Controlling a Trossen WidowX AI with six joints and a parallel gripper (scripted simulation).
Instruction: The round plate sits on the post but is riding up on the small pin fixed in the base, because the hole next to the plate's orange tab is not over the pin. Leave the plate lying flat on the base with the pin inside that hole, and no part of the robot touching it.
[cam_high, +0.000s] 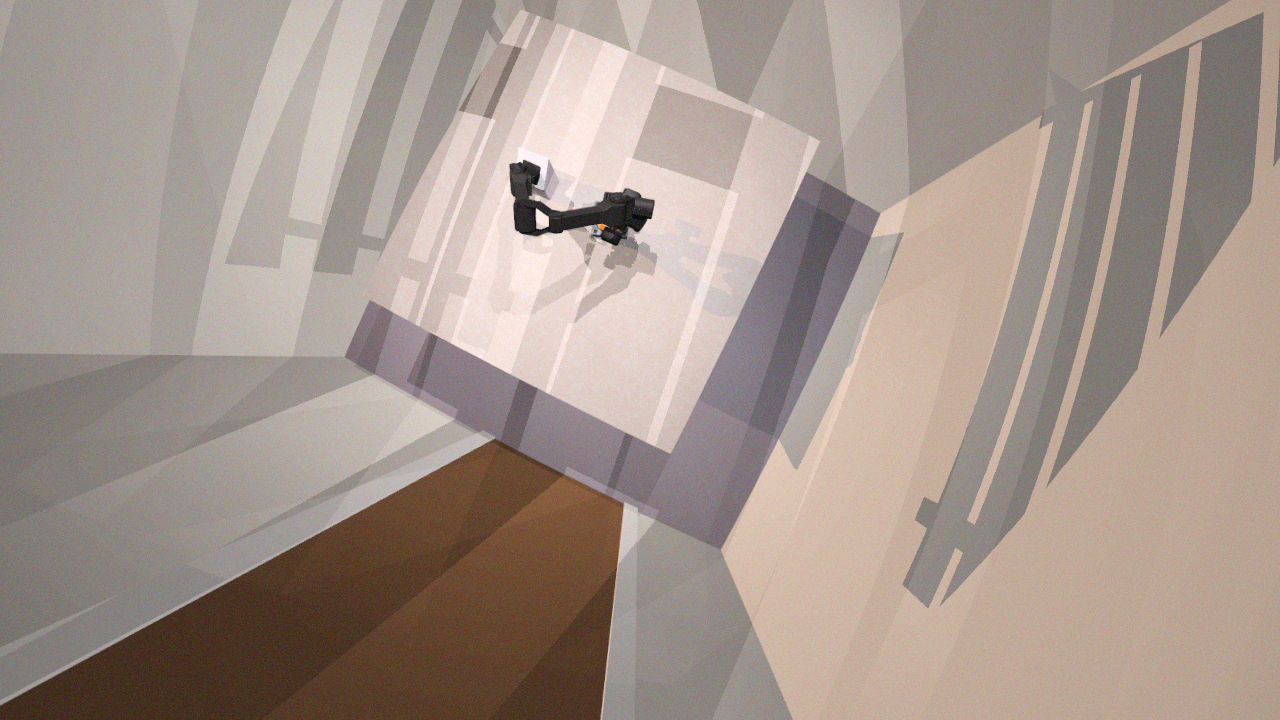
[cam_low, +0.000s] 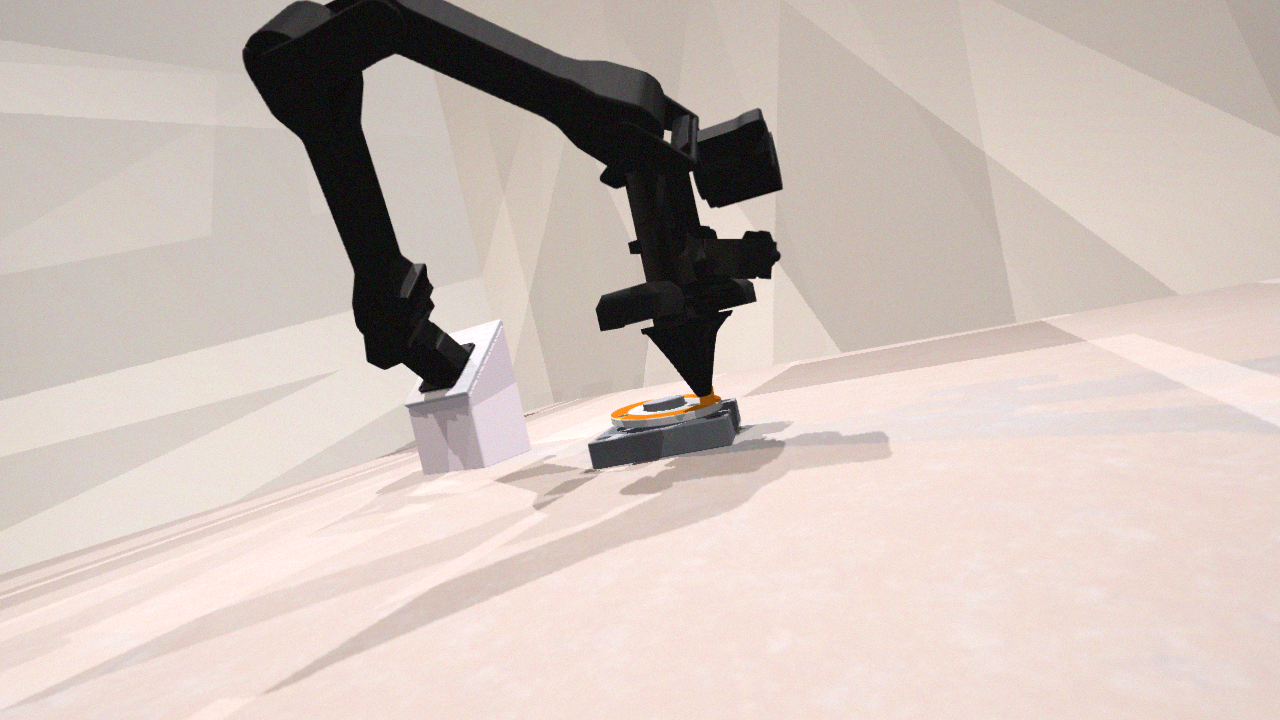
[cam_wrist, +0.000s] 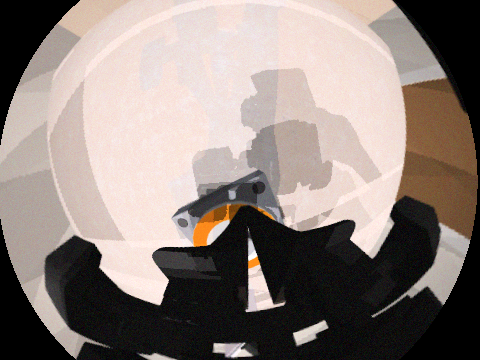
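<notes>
The round plate lies 3 cm behind my gripper tip and 1 cm to the left of it. From my gripper tip the other things lie so: square base 5 cm behind, 2 cm below, 1 cm to the left.
</notes>
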